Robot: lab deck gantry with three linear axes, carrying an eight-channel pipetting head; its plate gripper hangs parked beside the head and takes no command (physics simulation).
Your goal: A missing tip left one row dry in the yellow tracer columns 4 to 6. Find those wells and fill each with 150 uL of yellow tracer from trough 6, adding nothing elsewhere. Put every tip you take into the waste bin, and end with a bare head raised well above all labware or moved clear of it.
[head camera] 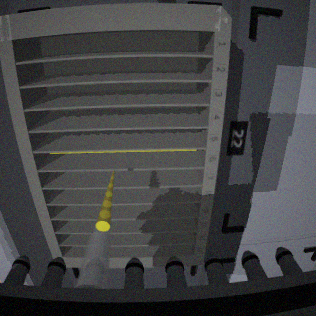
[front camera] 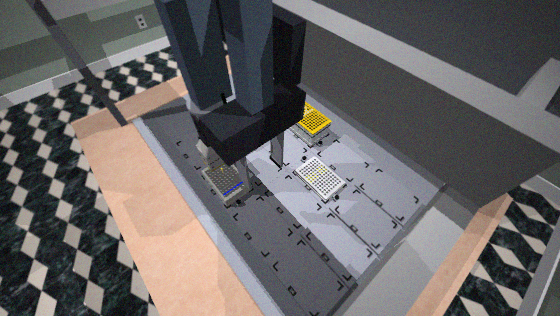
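The pipetting head (front camera: 202, 146) is mostly hidden behind the dark gripper block. One tip (head camera: 102, 226) (front camera: 222, 169), on the third channel from the left in the head view, holds yellow liquid; the other channels are bare. The tip is over the trough reservoir (head camera: 215, 100) (front camera: 227, 201); its exact height is unclear. A yellow line (head camera: 125, 151) shows between labels 5 and 6. The parked gripper (front camera: 260, 162) has its fingers apart and empty, beside the reservoir. The white well plate (front camera: 327, 185) has yellow wells; its dry wells cannot be made out. The waste bin does not show.
The yellow tip rack (front camera: 316, 120) stands behind the well plate, partly hidden by the gripper block (front camera: 230, 132). A blue strip (front camera: 233, 188) shows at the reservoir's near end. A label 22 (head camera: 237, 138) lies beside the reservoir. A dark wall panel (front camera: 370, 105) stands along the far side.
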